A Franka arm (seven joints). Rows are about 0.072 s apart.
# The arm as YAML. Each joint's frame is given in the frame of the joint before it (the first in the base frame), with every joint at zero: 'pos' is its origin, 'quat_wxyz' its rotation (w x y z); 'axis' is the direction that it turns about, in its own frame. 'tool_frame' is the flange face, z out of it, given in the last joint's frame.
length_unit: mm
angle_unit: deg
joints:
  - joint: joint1
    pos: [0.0, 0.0, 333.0]
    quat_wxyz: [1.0, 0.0, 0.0, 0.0]
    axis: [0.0, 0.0, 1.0]
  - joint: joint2
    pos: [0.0, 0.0, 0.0]
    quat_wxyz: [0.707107, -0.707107, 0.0, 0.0]
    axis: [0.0, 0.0, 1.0]
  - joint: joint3
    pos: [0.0, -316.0, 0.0]
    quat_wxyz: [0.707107, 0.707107, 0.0, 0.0]
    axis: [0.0, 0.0, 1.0]
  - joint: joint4
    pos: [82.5, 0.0, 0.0]
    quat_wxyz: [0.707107, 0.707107, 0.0, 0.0]
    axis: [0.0, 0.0, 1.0]
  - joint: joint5
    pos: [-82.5, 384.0, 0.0]
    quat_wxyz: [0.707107, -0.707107, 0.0, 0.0]
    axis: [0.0, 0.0, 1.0]
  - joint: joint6
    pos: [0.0, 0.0, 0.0]
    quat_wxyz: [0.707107, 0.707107, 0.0, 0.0]
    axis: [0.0, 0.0, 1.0]
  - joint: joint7
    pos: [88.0, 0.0, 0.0]
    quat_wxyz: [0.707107, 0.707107, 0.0, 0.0]
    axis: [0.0, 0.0, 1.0]
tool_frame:
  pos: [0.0, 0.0, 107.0]
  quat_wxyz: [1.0, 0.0, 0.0, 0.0]
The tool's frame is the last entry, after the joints.
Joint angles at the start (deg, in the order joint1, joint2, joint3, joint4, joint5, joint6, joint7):
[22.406 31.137 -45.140 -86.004 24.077 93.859 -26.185]
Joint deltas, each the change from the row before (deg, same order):
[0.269 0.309 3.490 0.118 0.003 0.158 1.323]
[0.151 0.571 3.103 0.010 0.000 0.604 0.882]
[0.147 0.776 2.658 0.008 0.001 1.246 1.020]
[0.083 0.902 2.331 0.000 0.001 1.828 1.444]
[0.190 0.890 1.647 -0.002 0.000 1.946 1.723]
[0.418 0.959 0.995 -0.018 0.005 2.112 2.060]
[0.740 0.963 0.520 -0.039 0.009 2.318 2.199]
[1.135 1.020 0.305 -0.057 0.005 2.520 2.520]
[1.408 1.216 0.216 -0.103 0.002 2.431 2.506]
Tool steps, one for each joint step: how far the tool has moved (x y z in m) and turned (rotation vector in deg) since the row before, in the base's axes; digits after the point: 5 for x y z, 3 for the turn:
[0.00854 0.03485 -0.01319 1.178 0.904 2.007]
[0.00645 0.03007 -0.01441 0.857 0.711 1.916]
[0.00583 0.02584 -0.01432 0.358 0.232 1.341]
[0.00556 0.02191 -0.01412 -0.058 -0.210 0.523]
[0.00469 0.01677 -0.01203 -0.421 -0.452 -0.245]
[0.00434 0.01318 -0.01101 -0.830 -0.653 -0.918]
[0.00424 0.01234 -0.00974 -1.085 -0.956 -1.149]
[0.00400 0.01490 -0.00968 -1.253 -1.150 -1.258]
[0.00277 0.01730 -0.01199 -1.285 -0.930 -1.043]

